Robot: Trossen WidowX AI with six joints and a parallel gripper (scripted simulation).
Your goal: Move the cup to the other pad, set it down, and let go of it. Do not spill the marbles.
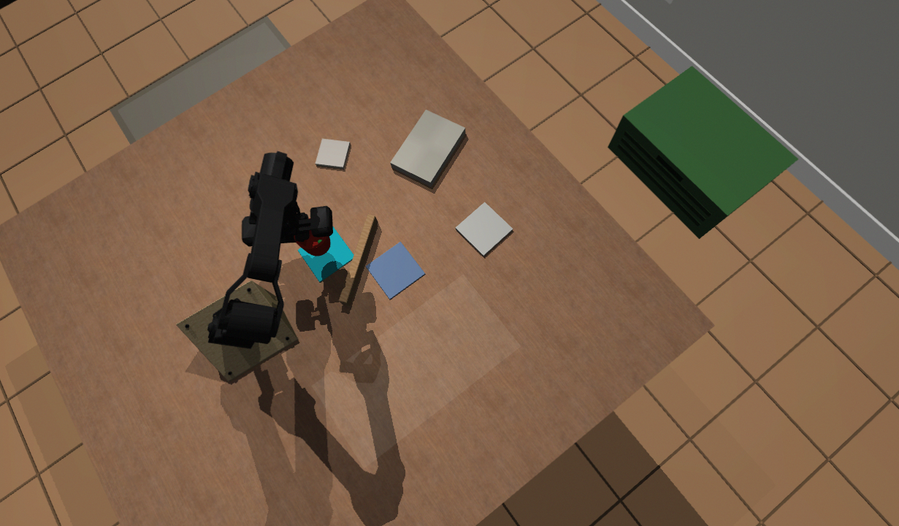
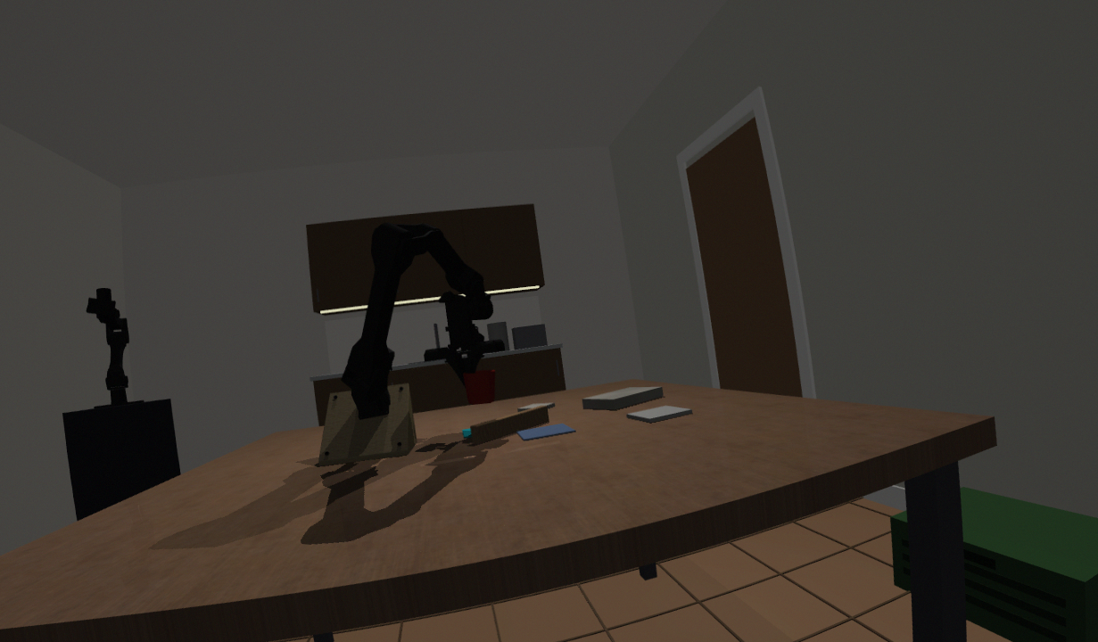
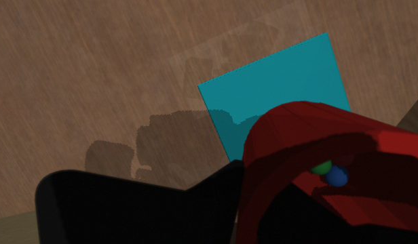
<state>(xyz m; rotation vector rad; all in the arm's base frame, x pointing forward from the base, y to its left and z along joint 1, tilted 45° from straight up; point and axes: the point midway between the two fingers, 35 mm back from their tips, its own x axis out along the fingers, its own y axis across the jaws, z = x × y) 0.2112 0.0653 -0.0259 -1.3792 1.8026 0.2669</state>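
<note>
Right now the blue marble is 40 mm ahead of my gripper tip, 30 mm to the right of it and 30 mm below it. From my gripper tip the other things lie so: cyan pad (20 mm ahead, 10 mm to the right, 110 mm below); then red cup (30 mm ahead, 20 mm to the right); then wooden bar (80 mm ahead, 80 mm to the right, 100 mm below).
</note>
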